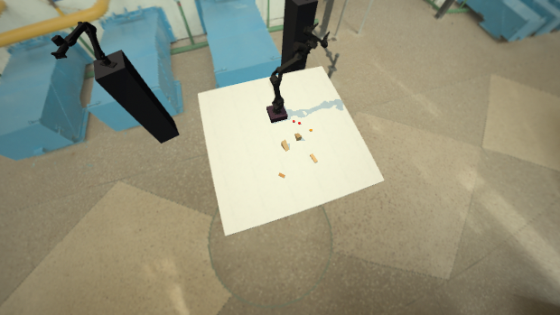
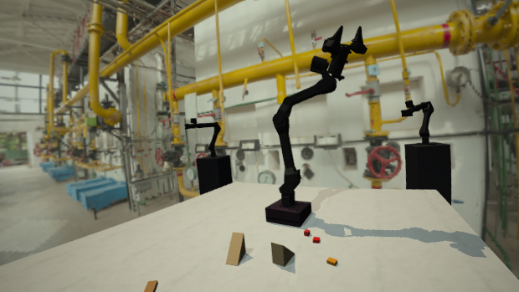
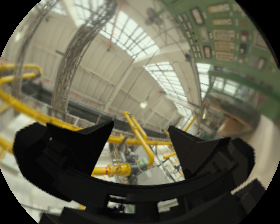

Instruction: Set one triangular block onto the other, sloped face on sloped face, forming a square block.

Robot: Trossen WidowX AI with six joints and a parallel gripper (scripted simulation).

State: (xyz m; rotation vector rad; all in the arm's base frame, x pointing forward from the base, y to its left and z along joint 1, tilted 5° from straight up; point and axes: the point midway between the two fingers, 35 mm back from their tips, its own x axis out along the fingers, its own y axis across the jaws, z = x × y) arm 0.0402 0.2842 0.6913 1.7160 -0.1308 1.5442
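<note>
Now: gripper tip 300 mm short of the triangular block, 420 mm to the left of it and 750 mm above it. From my gripper tip the other things lie so: small orange block 290 mm ahead, 140 mm to the right, 760 mm below.
</note>
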